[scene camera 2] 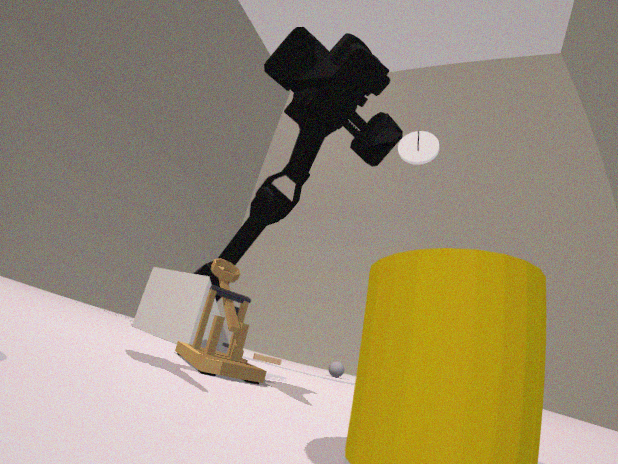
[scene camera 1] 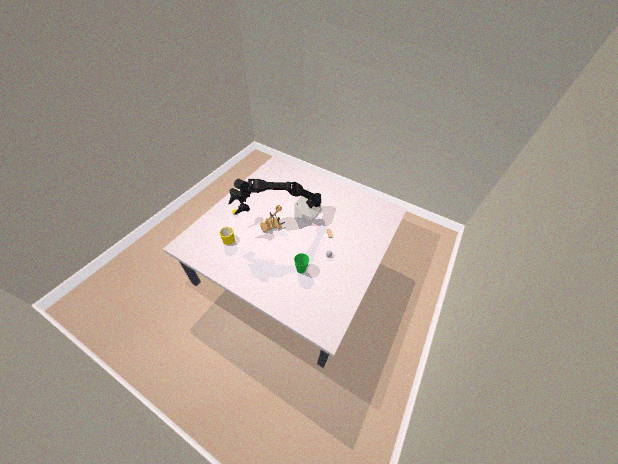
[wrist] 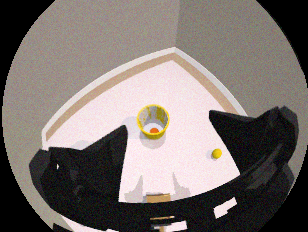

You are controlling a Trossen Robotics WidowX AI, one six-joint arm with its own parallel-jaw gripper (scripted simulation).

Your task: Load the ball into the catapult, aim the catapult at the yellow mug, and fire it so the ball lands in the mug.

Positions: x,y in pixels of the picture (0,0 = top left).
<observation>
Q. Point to a yellow mug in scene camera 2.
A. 453,348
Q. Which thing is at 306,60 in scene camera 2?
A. The gripper.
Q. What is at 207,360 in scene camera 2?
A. A wooden catapult.
</observation>
